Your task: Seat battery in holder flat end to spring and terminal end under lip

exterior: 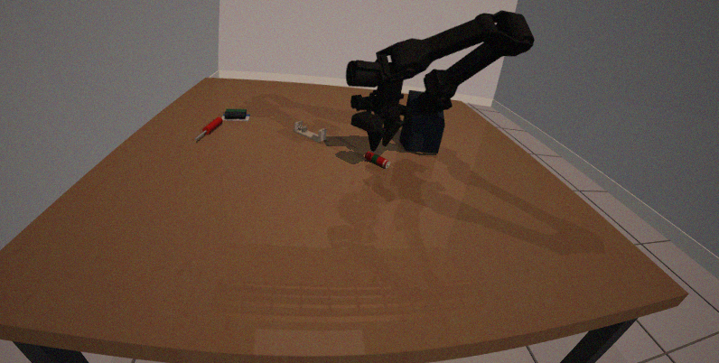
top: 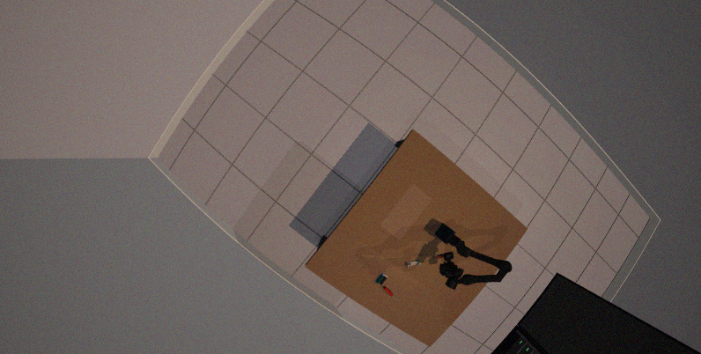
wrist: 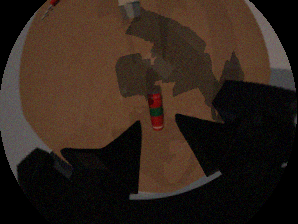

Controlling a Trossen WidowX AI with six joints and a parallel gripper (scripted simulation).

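Right now the battery is 30 mm below my gripper tip. Also, from my gripper tip: red-handled screwdriver 470 mm ahead, 100 mm to the right, 30 mm below; white card 430 mm ahead, 240 mm to the right, 30 mm below.
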